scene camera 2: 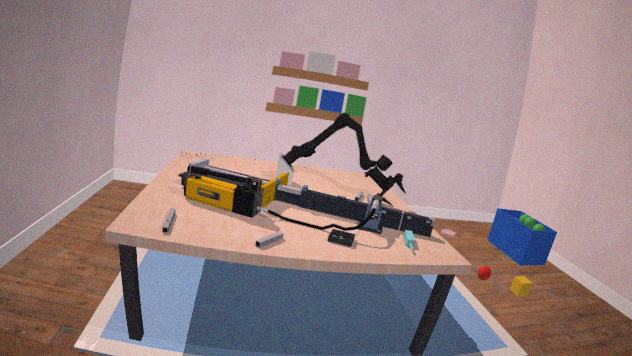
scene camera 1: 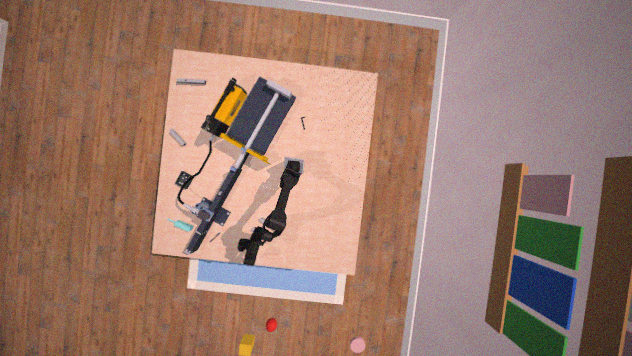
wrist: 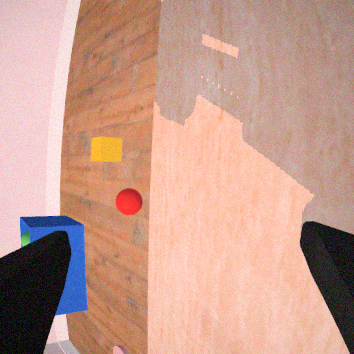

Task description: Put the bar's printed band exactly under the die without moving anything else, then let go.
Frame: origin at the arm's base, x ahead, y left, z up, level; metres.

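Seen in the pictures: gripper, fingertip midpoint: (scene camera 2: 399,199) (wrist: 188,240); arm's base, link origin: (scene camera 2: 286,160) (scene camera 1: 294,165).
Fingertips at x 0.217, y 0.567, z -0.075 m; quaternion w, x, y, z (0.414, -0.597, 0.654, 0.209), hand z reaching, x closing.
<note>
Pixels of each thing's top centre, then the offset from my fingertips to it. "spot": a spot on its surface instead.
- machine with a yellow housing, surface spot: (scene camera 2: 210,193) spot: 0.263 m ahead, 0.906 m right, 0.012 m up
- long dark rail, surface spot: (scene camera 2: 320,199) spot: 0.182 m ahead, 0.449 m right, 0.016 m up
- bracket-like head, surface spot: (scene camera 2: 374,212) spot: 0.345 m ahead, 0.262 m right, 0.038 m up
- small black box, surface spot: (scene camera 2: 341,237) spot: 0.442 m ahead, 0.407 m right, 0.037 m down
- teal tool, top centre: (scene camera 2: 410,237) (scene camera 1: 177,224) 0.471 m ahead, 0.139 m right, 0.009 m down
- black hex key, top centre: (scene camera 1: 304,122) 0.244 m back, 0.846 m right, 0.033 m down
Small grey bars lie on the table: one (scene camera 1: 191,81) (scene camera 2: 169,220) near a corner, another (scene camera 1: 177,137) (scene camera 2: 270,239) along the same side, and a third (scene camera 1: 261,220) (scene camera 2: 359,196), partly hidden by the arm in scene camera 1. No printed band can be made out on them. A machine with a yellow housing (scene camera 1: 230,104) (scene camera 2: 210,193) and a long dark rail (scene camera 1: 227,189) (scene camera 2: 320,199) stands on the table. A bracket-like head (scene camera 1: 204,209) (scene camera 2: 374,212) sits on the rail; I cannot tell where the die is. My gripper (scene camera 1: 249,260) (scene camera 2: 398,198) (wrist: 188,240) is open and empty, above the table beyond the rail's far side.
A black cable runs from the yellow housing to the head, near a small black box (scene camera 1: 183,179) (scene camera 2: 341,237). A teal tool (scene camera 1: 181,225) (scene camera 2: 409,238) lies near the rail's end. A black hex key (scene camera 1: 303,123) lies beside the machine. The wrist view shows the table's edge.
</note>
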